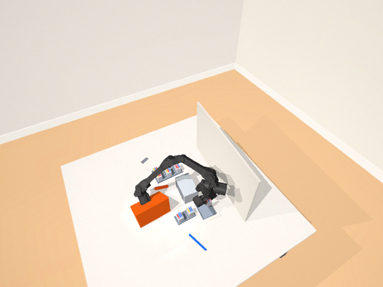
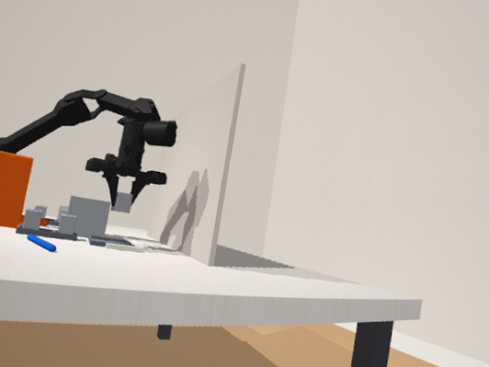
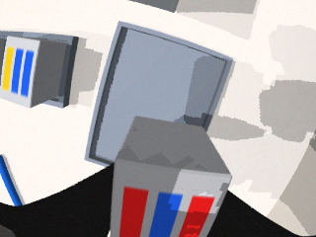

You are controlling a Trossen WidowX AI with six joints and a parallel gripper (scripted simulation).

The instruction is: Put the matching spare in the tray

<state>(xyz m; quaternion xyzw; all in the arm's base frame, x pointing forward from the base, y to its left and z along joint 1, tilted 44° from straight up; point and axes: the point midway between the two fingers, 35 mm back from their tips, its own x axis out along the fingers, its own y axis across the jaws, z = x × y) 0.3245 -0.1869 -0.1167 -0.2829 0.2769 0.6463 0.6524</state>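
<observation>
Now: the grey tray 1 cm behind my gripper tip, 1 cm to the left of it and 9 cm below it. The rest, counted from my gripper tip: grey box 4 cm behind, 19 cm to the left, 4 cm below; grey panel 20 cm ahead, 14 cm to the left, 13 cm above.
</observation>
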